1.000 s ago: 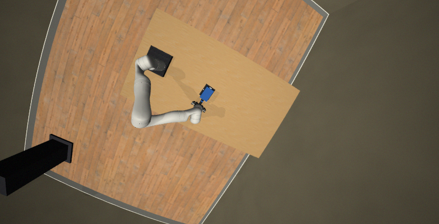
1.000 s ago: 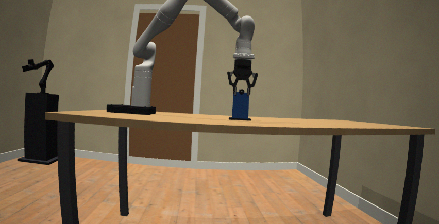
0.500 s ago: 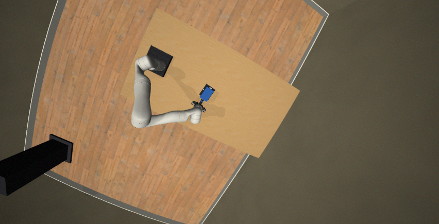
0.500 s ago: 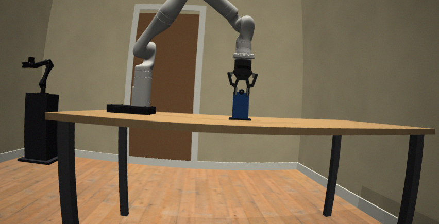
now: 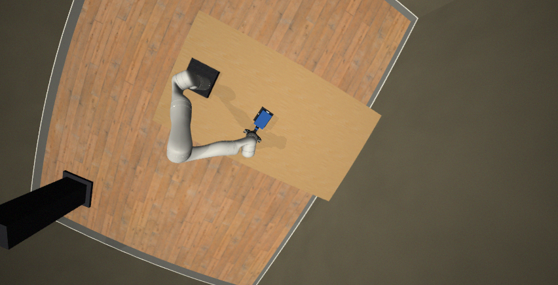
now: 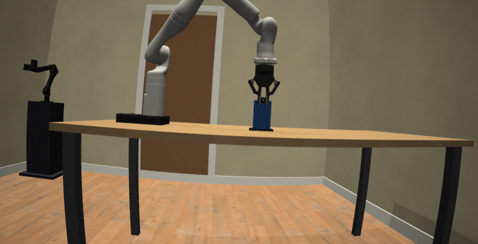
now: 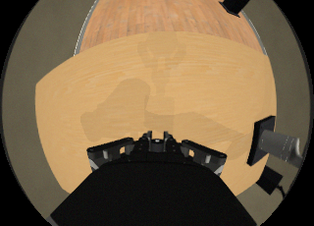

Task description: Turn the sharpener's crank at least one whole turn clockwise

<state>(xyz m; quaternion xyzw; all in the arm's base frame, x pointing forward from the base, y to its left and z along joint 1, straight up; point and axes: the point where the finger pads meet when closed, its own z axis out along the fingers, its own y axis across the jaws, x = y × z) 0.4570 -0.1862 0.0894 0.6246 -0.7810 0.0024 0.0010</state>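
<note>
The dark crank knob lies 2 cm to the left of my hand.
</note>
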